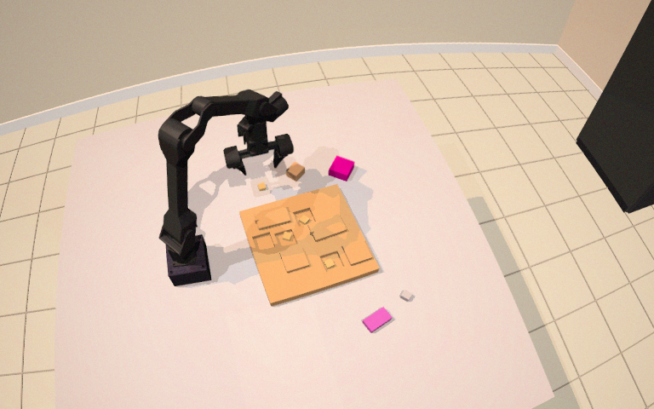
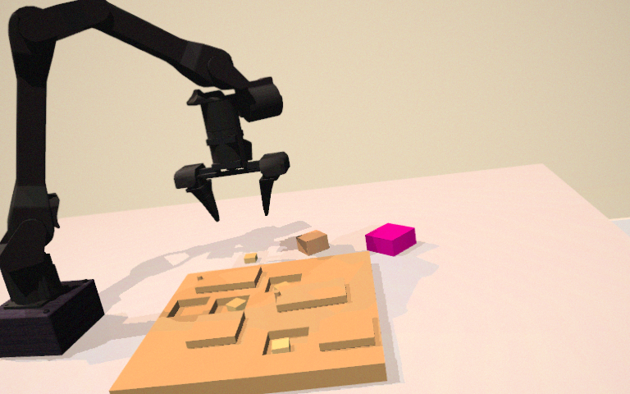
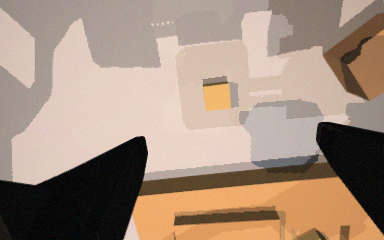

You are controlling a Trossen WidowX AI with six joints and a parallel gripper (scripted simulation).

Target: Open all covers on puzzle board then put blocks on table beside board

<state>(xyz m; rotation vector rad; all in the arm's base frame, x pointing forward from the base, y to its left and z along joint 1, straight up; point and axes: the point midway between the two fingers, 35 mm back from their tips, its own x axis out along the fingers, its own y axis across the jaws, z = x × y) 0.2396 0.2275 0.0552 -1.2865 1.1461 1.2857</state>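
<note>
Now: gripper tip 11 cm short of the orange block, 3 cm to the right of it and 7 cm above it. The rest, counted from my gripper tip: flat pink piece: 22 cm ahead, 47 cm to the right, 7 cm below; magenta block: 24 cm ahead, 2 cm to the left, 7 cm below; grey block: 31 cm ahead, 42 cm to the right, 7 cm below.
</note>
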